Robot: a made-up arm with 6 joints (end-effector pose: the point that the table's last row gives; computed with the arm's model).
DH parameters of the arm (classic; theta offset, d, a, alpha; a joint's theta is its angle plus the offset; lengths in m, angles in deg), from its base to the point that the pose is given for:
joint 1: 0 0.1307 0 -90
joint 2: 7.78 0 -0.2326 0
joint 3: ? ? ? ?
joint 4: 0 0.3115 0 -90
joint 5: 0 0 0.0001 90
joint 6: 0 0.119 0 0
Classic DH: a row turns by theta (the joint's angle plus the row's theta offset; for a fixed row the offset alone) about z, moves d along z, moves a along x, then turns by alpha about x.
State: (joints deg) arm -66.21 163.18 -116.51 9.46 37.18 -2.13
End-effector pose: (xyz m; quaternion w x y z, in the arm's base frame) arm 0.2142 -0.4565 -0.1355 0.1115 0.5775 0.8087 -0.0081
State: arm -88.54 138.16 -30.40 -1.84 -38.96 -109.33
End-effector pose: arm 0.0076 -0.2028 -0.1557 0.0283 0.1899 -0.9553 0.2250
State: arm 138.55 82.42 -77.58 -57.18 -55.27 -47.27
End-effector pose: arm -0.3392 0.1900 0.4446 0.6888 -0.2374 -0.4692 0.4991
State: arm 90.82 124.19 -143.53 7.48 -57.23 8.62
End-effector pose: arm 0.0066 0.4461 0.5738 0.6196 -0.0050 0.0929 0.7794
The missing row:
joint 3: 77.22 0 -0.0273 90
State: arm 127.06 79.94 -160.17 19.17 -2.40 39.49
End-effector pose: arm 0.0045 -0.0032 0.7947 0.0496 0.0066 -0.0219 -0.9985
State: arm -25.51 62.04 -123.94 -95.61 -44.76 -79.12
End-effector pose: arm 0.0878 0.0504 0.7208 0.0832 0.3122 0.2991 0.8979
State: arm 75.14 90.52 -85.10 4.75 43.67 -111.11
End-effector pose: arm 0.1039 0.4180 0.3033 0.3824 -0.9195 -0.0337 -0.0841
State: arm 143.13 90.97 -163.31 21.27 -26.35 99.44
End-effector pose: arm -0.0305 0.0468 0.7854 0.6554 -0.1008 0.0858 -0.7436
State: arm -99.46 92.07 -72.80 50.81 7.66 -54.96
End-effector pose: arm -0.0634 -0.4560 0.2707 0.3902 0.5799 0.5715 -0.4299
